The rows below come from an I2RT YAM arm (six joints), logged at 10 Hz.
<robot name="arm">
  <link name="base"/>
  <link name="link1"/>
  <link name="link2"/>
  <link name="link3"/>
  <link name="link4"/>
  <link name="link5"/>
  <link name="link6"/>
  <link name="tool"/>
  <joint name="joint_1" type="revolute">
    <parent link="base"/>
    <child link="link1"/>
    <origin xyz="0 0 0.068" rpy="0 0 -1.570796"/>
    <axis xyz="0 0 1"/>
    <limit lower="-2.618" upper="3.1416"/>
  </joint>
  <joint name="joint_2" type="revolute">
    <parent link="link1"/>
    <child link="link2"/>
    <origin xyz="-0.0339 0.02 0.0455" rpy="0 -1.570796 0"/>
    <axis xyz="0 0 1"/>
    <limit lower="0" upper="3.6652"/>
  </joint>
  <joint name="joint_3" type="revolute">
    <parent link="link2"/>
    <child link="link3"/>
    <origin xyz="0 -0.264 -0.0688" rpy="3.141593 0 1.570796"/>
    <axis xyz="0 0 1"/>
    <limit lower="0" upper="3.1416"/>
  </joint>
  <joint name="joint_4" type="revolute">
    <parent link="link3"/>
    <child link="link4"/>
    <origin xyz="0.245 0.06 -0.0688" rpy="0 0 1.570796"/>
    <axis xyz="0 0 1"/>
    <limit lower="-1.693" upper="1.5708"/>
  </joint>
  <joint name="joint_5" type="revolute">
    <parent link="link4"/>
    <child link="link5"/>
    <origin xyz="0.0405 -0.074 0.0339" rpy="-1.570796 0 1.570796"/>
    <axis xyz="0 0 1"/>
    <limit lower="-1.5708" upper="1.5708"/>
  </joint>
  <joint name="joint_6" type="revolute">
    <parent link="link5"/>
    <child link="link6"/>
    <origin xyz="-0.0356 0 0.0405" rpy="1.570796 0 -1.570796"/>
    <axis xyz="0 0 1"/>
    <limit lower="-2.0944" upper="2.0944"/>
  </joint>
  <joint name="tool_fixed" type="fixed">
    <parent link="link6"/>
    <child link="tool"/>
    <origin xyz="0 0 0" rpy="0 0 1.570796"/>
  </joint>
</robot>
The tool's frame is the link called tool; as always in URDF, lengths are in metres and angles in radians.
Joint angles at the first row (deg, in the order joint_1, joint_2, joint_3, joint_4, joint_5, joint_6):
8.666, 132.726, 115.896, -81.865, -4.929, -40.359
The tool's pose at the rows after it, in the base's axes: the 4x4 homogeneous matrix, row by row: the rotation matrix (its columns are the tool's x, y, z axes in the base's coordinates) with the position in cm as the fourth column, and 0 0 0 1 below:
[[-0.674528, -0.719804, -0.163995, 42.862], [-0.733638, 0.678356, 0.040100, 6.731], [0.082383, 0.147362, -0.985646, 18.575], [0, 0, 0, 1]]
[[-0.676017, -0.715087, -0.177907, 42.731], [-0.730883, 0.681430, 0.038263, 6.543], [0.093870, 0.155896, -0.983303, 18.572], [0, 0, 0, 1]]
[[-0.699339, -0.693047, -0.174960, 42.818], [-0.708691, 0.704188, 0.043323, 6.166], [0.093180, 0.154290, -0.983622, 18.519], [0, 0, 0, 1]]
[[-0.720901, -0.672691, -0.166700, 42.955], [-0.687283, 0.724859, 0.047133, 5.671], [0.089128, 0.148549, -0.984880, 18.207], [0, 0, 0, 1]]
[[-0.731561, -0.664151, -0.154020, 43.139], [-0.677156, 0.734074, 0.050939, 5.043], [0.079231, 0.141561, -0.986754, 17.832], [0, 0, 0, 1]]
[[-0.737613, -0.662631, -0.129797, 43.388], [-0.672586, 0.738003, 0.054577, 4.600], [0.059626, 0.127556, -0.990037, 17.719], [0, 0, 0, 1]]
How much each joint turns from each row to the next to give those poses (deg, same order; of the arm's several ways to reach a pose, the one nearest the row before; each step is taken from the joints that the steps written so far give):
-0.043, 0.001, 0.000, -0.306, 1.246, 1.640
-0.219, 0.000, -0.066, -0.765, 0.022, 0.000
-0.525, 0.000, -0.108, 0.284, -0.175, 1.311
-0.677, 0.000, -0.677, 1.137, -0.044, 1.049
-0.852, 0.000, -0.809, 1.507, 0.000, -0.043
-0.613, -0.153, -0.437, 1.662, 0.022, -0.241

